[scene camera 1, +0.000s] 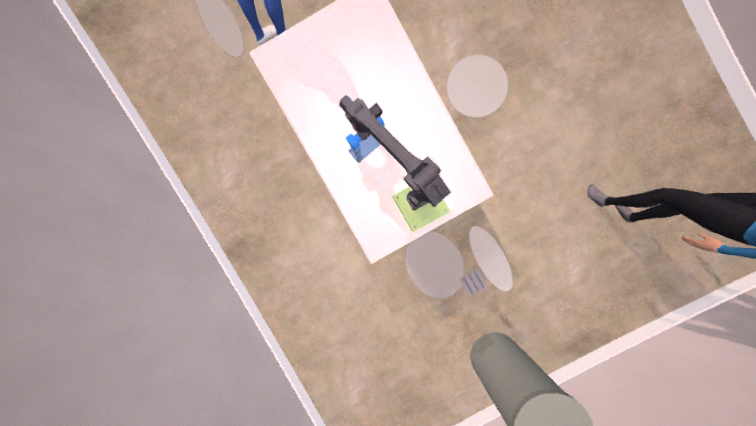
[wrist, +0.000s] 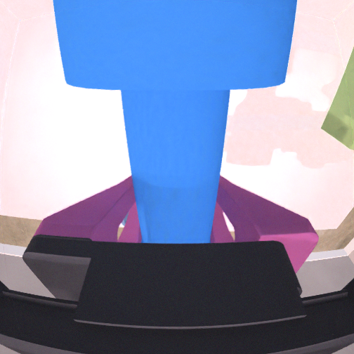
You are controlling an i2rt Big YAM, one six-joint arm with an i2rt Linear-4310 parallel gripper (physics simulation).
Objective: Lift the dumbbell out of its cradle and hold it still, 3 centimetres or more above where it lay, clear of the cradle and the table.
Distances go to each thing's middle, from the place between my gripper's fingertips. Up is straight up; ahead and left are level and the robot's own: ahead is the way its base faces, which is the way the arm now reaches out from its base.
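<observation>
So you can picture it, my hand is 3 cm lower than the blue dumbbell (wrist: 175, 72) and 1 cm to the left of it.
</observation>
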